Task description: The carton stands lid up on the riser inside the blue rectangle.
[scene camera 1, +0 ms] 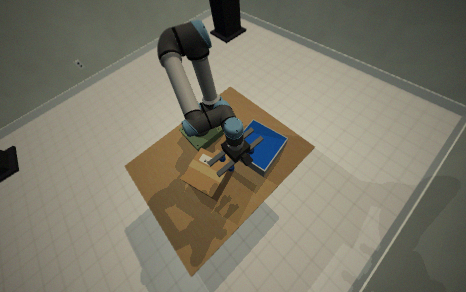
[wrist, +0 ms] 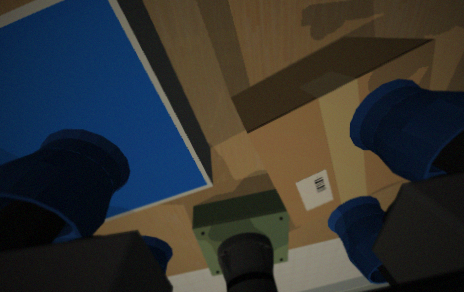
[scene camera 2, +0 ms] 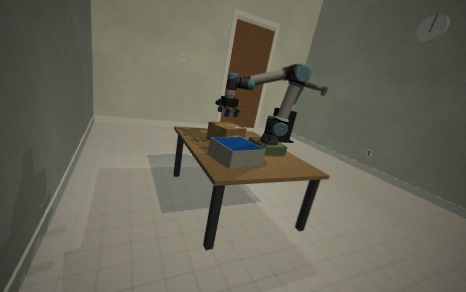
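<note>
A brown carton (scene camera 1: 202,173) (scene camera 2: 223,132) (wrist: 292,152) stands on the table beside the riser, its face with the tape strip and white barcode label up. The grey riser (scene camera 2: 246,160) (wrist: 149,70) carries a blue rectangle (scene camera 1: 268,148) (scene camera 2: 236,143) (wrist: 85,75) with a pale border, and no carton stands on it. My gripper (scene camera 1: 237,153) (scene camera 2: 228,111) is open and holds nothing. It hangs above the carton and the near part of the riser, with a clear gap below its blue suction cups (wrist: 395,125). The gripper hides part of the carton and riser in scene camera 1.
The arm's base stands on a green plate (scene camera 1: 199,141) (scene camera 2: 275,148) (wrist: 280,235) next to the carton and the riser. All stand on the wooden table (scene camera 1: 150,165) (scene camera 2: 295,172). A black pedestal (scene camera 1: 226,20) stands on the floor beyond the table.
</note>
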